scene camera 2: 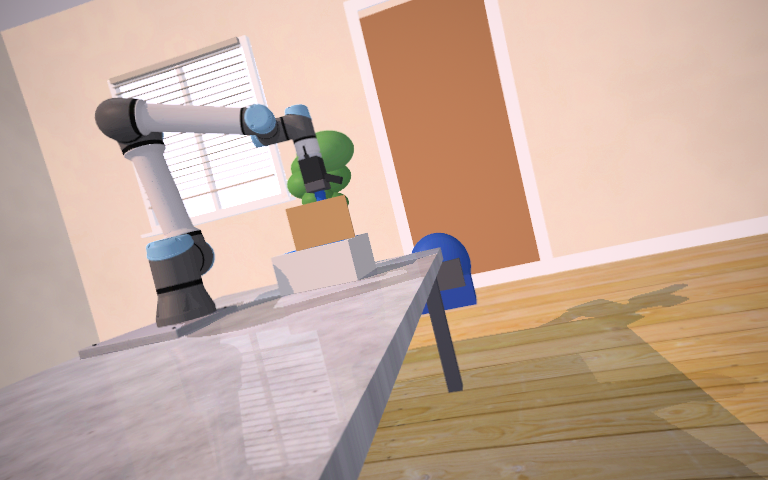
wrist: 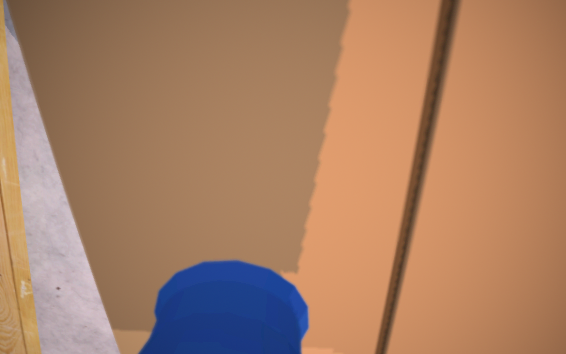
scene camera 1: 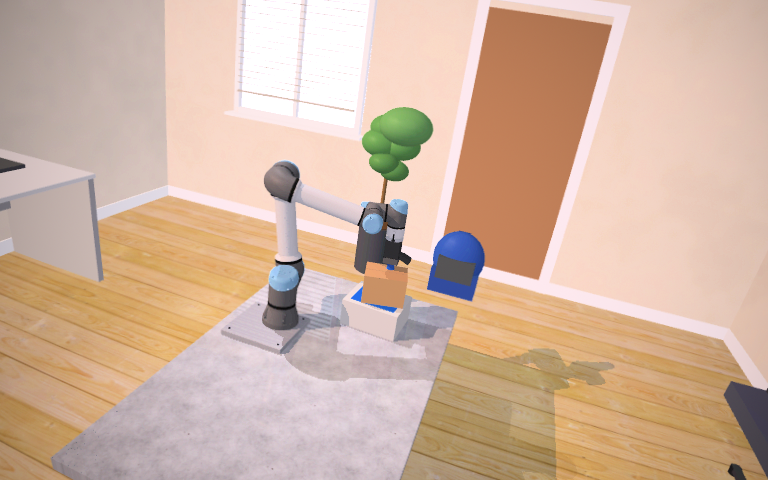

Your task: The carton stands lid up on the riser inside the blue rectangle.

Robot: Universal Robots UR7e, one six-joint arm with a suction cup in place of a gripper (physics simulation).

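Where they show: end effector, tool point: (wrist: 237, 278) (scene camera 1: 390, 270); arm's base, origin of the base link: (scene camera 2: 187, 318) (scene camera 1: 280, 320).
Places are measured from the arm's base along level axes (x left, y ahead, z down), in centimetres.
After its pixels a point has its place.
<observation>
A brown carton (scene camera 1: 384, 288) {x 13.4, y 39.6, z -18.9 cm} (scene camera 2: 320, 226) {x 13.4, y 39.4, z -16.1 cm} stands lid up on the white riser (scene camera 1: 373, 321) {x 8.8, y 37.9, z -4.9 cm} (scene camera 2: 325, 267) {x 8.6, y 39.0, z -4.2 cm}, over the blue rectangle (scene camera 1: 357, 293) {x 18.6, y 27.4, z -10.6 cm}, which shows at the carton's left and front edges. My suction cup (scene camera 1: 391, 267) (scene camera 2: 320, 194) (wrist: 229, 309) is pressed down on the carton's lid, near its far edge. In the wrist view the lid (wrist: 369, 140) {x 21.5, y 44.1, z -23.7 cm} fills the frame, with its dark centre seam (wrist: 422, 140) {x 20.6, y 44.2, z -23.5 cm} running to the right of the cup. Part of the lid lies in the arm's shadow. The carton's base rests on the riser.
The riser stands on a grey table (scene camera 1: 287, 419) {x -49.1, y 24.1, z 1.4 cm} (scene camera 2: 263, 381) {x -63.9, y 47.1, z 1.5 cm} beside the arm's base (scene camera 1: 282, 305) {x -4.9, y 2.5, z -10.8 cm}. A potted tree (scene camera 1: 396, 138) (scene camera 2: 327, 162) stands just behind the carton. A blue domed box (scene camera 1: 455, 267) (scene camera 2: 449, 276) stands on the floor to the right, before a brown door.
</observation>
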